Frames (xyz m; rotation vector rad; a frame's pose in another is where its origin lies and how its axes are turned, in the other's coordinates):
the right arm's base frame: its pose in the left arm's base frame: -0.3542 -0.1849 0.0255 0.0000 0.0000 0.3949
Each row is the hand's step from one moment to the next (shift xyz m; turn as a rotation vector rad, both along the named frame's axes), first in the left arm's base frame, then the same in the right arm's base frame.
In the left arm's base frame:
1: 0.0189 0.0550 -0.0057 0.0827 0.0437 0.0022
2: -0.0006 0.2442 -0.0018 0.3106 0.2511 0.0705
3: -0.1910 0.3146 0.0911 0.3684 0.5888 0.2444
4: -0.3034 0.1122 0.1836 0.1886 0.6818 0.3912
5: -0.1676 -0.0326 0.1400 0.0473 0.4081 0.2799
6: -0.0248 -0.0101 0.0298 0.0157 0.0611 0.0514
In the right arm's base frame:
1: 0.0386 0.0435 -0.0057 0.0931 0.0085 0.0022
2: 0.0934 0.2256 -0.0018 0.3833 0.1123 0.0705
3: -0.0553 0.3639 0.0911 0.5666 0.4018 0.2444
4: -0.2369 0.2203 0.1836 0.4364 0.5568 0.3912
5: -0.1672 0.0344 0.1400 0.2007 0.3585 0.2799
6: -0.0268 0.0002 0.0298 0.0380 0.0504 0.0514

